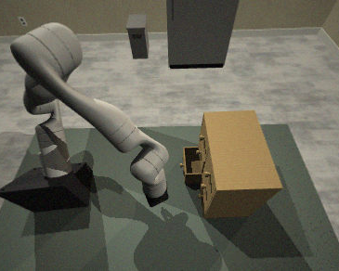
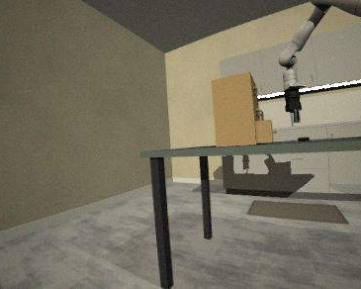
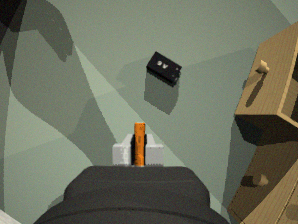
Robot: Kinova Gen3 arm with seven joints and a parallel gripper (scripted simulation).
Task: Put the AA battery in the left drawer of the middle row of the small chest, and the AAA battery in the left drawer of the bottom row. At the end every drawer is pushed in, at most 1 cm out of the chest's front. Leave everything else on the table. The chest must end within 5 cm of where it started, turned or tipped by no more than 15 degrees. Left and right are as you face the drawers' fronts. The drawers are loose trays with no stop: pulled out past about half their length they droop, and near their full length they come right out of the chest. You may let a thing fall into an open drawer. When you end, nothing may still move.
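Right now my hand is 10 mm past the small black block, 100 mm to the right of it and 110 mm above it. Also, from my hand: thin orange battery (10 mm below); green battery (270 mm ahead, 160 mm to the left, 10 mm above).
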